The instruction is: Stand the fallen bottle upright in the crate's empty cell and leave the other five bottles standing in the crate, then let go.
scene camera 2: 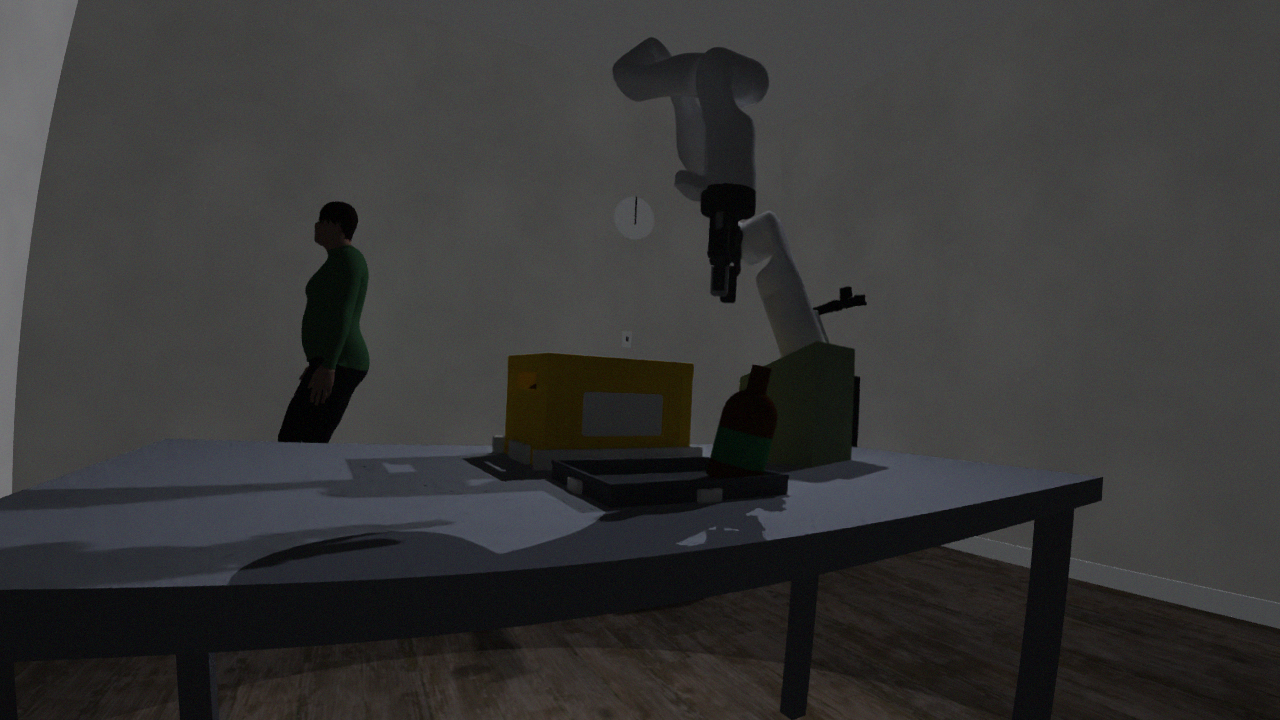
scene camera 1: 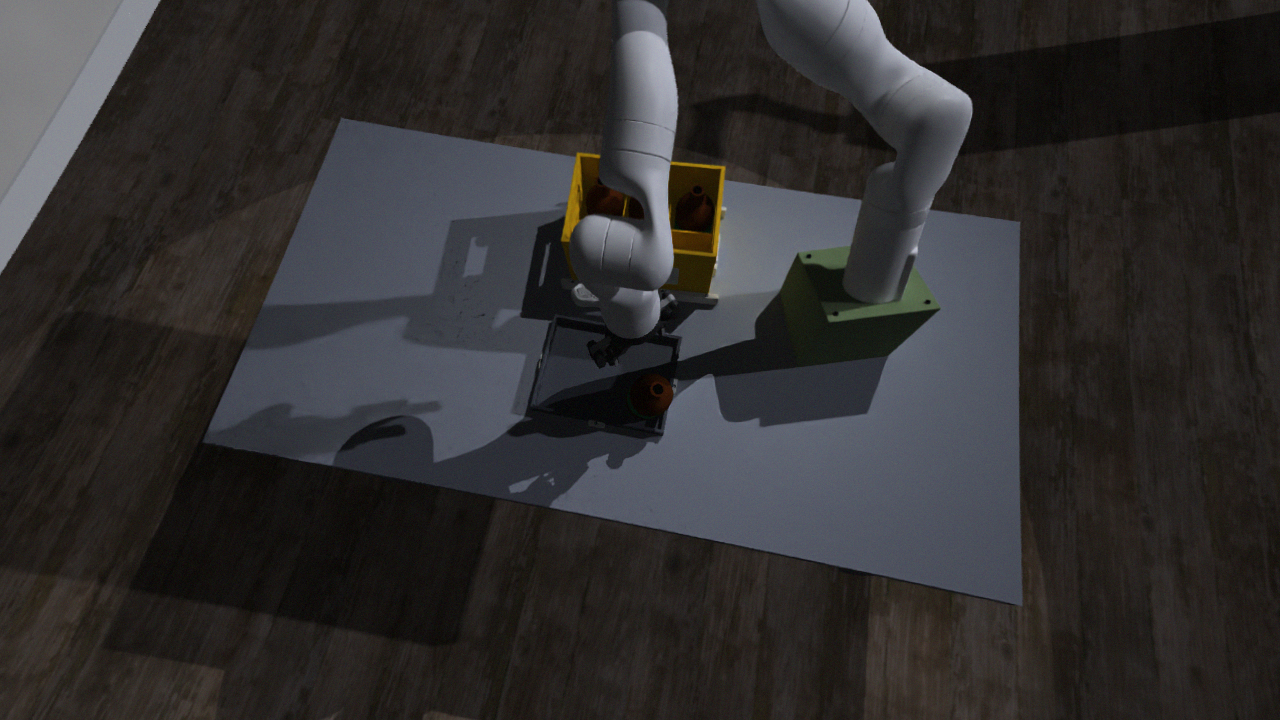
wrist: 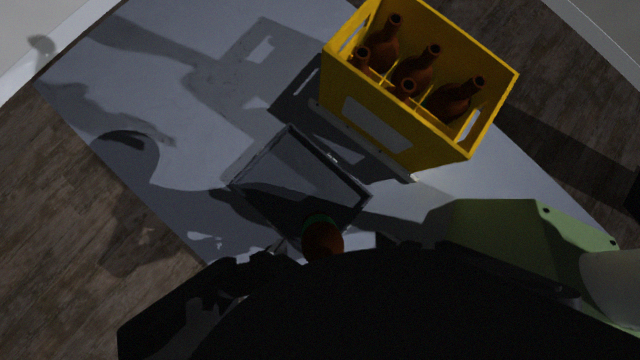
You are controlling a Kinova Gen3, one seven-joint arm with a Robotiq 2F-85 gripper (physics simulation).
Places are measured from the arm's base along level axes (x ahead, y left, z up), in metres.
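Pixels of known places: gripper, fingertip midpoint: point(scene camera 2: 723, 299) point(scene camera 1: 636, 345) point(wrist: 331, 246); arm's base, origin of the base link: point(scene camera 2: 807, 359) point(scene camera 1: 871, 284) point(wrist: 605, 287).
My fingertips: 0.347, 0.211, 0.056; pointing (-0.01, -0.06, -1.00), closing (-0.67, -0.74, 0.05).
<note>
For each thing: its top centre in the pictures, then the offset to it from my fingertips, as dx, dy, dz. Level surfaces: height alone.
- brown bottle, middle of its top: point(scene camera 2: 750, 364) point(wrist: 326, 258) point(scene camera 1: 651, 382) -0.029, +0.026, -0.087
- shallow dark tray, middle of its top: point(scene camera 2: 667, 468) point(scene camera 1: 607, 371) point(wrist: 302, 190) +0.066, -0.018, -0.228
- yellow crate, middle of its top: point(scene camera 2: 599, 359) point(scene camera 1: 644, 203) point(wrist: 427, 60) +0.057, -0.296, -0.078
- grey table top, its level: dz -0.253
A brown bottle point(scene camera 1: 652, 395) point(scene camera 2: 746, 422) point(wrist: 322, 241) with a green label band stands upright at the right corner of a shallow dark tray point(scene camera 1: 537, 367) point(scene camera 2: 625, 492) point(wrist: 331, 161). My gripper point(scene camera 1: 605, 352) point(scene camera 2: 725, 290) is open and empty. It hangs well above the tray, up and a little to the left of the bottle, touching nothing. The yellow crate point(scene camera 1: 695, 267) point(scene camera 2: 547, 403) point(wrist: 390, 128) stands behind the tray. My arm hides part of the crate in scene camera 1.
The green pedestal point(scene camera 1: 835, 310) point(scene camera 2: 815, 403) point(wrist: 498, 228) of my arm stands to the right of the tray and crate. The grey table top point(scene camera 1: 392, 193) point(scene camera 2: 392, 496) ends in wood floor on all sides. A person point(scene camera 2: 335, 310) in green stands behind the table at the left.
</note>
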